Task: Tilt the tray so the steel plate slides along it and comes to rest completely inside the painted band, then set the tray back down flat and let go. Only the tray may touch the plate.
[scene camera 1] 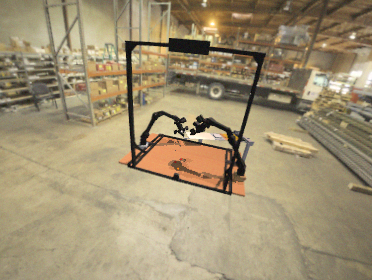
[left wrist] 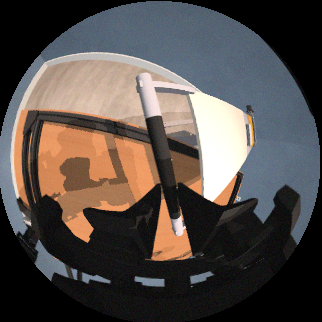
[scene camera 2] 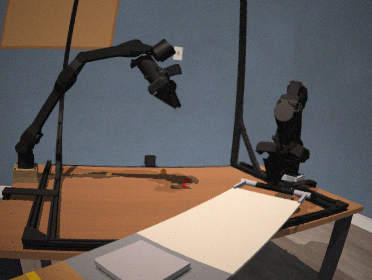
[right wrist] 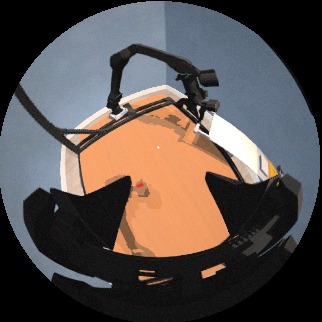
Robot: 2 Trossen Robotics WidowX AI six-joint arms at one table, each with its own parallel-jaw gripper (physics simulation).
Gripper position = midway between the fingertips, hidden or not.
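Note:
My left gripper shows at (scene camera 2: 270, 188), at (left wrist: 168, 186) and at (right wrist: 199, 118). My right gripper is at (scene camera 2: 178, 107) and also at (right wrist: 169, 177); it's open and holds nothing. There's a cream tray (left wrist: 220, 129) here, and a grey steel plate (scene camera 2: 139, 253) as well.

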